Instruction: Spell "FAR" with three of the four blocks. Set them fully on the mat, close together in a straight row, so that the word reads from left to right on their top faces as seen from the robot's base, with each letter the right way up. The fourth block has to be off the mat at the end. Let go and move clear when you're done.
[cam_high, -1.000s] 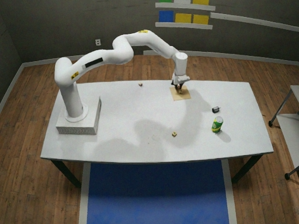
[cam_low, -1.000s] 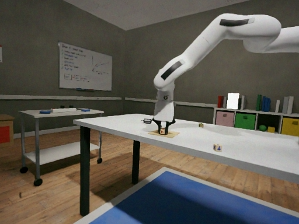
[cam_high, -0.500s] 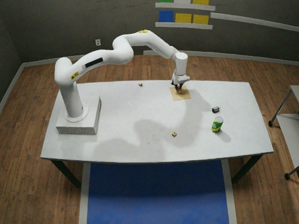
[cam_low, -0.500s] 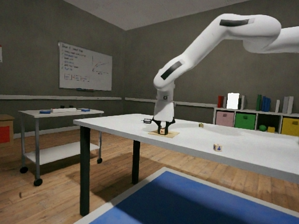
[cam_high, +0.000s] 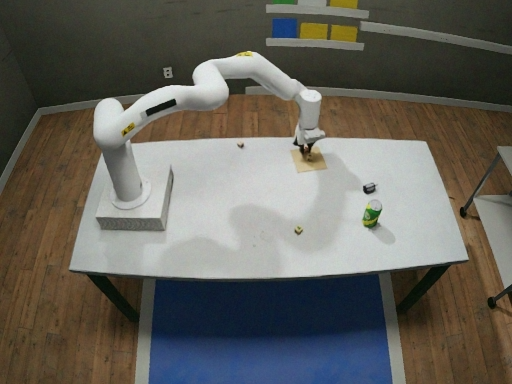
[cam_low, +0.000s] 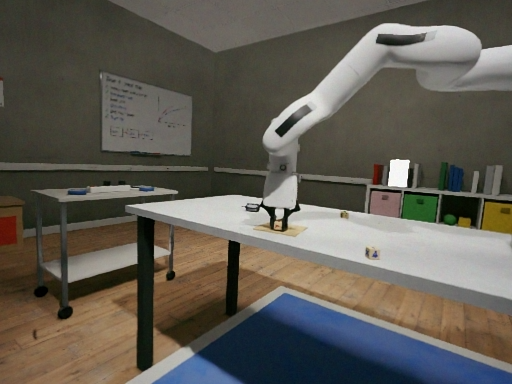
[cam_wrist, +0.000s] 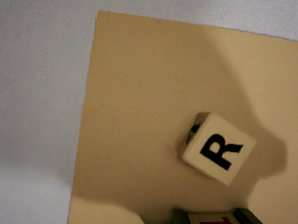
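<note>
Right now my hand is 40 mm to the left of the tan mat, 30 mm above it and 20 mm short of it. From my hand the other things lie so: green soda can (350 mm to the right, 290 mm ahead, 30 mm above); small black object (310 mm ahead, 170 mm to the right, 10 mm below).
</note>
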